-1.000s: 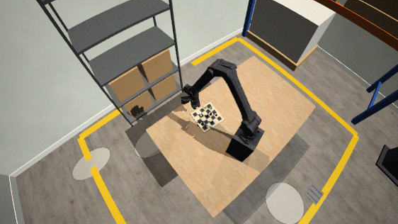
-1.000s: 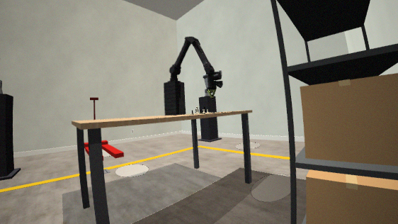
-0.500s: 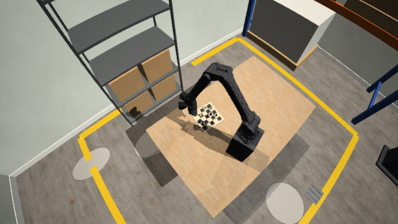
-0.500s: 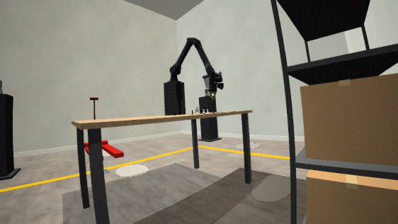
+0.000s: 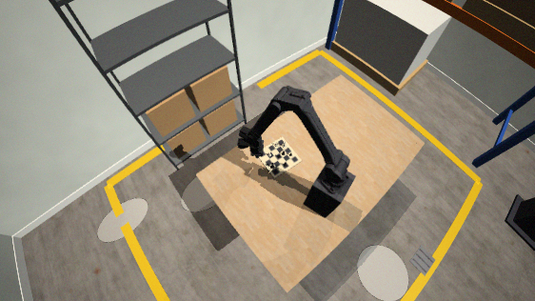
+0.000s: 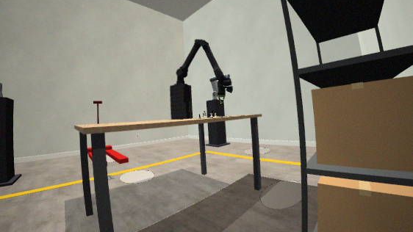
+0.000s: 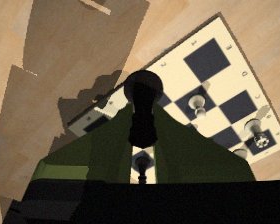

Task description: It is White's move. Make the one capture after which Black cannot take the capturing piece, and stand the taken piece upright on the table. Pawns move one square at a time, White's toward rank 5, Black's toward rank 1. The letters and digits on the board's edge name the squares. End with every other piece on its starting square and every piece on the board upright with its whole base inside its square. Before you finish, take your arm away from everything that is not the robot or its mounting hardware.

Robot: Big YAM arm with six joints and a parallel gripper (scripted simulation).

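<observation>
The black piece is 80 mm behind my hand, 50 mm to the right of it and 90 mm below it. The rest, counted from my hand: chessboard: 40 mm behind, 130 mm to the right, 130 mm below; white pawn: 90 mm to the right, 110 mm below; dark chess piece: right at my hand.
</observation>
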